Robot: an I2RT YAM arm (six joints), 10 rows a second.
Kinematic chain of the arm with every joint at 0, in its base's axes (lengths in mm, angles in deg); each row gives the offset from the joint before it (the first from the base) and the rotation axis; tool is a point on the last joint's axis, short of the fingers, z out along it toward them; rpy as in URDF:
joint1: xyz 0 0 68 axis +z
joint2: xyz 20 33.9 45.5 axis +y
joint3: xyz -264 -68.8 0 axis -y
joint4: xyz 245 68.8 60 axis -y
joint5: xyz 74 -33.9 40.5 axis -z
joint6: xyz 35.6 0 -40.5 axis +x
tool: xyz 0 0 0 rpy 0 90 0
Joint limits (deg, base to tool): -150..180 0..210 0..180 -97..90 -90..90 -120..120
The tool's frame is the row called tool.
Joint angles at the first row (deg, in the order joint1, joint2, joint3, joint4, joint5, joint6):
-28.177, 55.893, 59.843, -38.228, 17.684, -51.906
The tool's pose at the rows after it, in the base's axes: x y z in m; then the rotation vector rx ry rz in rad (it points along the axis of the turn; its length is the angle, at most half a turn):
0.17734, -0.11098, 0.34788, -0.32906, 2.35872, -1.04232
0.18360, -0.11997, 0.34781, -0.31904, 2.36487, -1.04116
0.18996, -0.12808, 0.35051, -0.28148, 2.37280, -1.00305
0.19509, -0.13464, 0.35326, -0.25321, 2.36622, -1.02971
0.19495, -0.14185, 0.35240, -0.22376, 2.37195, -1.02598
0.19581, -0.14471, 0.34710, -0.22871, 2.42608, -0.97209
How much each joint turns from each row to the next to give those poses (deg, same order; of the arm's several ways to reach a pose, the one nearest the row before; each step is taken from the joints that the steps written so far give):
-1.391, 1.875, 1.138, -0.229, -3.013, -1.174
-1.370, 2.190, 0.986, 1.121, -0.837, -0.401
-1.161, 2.476, 2.106, -0.341, -1.578, 1.594
-0.559, 1.587, 1.128, 1.327, 0.861, 0.187
-1.573, 0.833, 0.285, 0.469, -0.772, 0.280
-0.609, 1.307, 0.699, -2.759, -1.157, 0.413

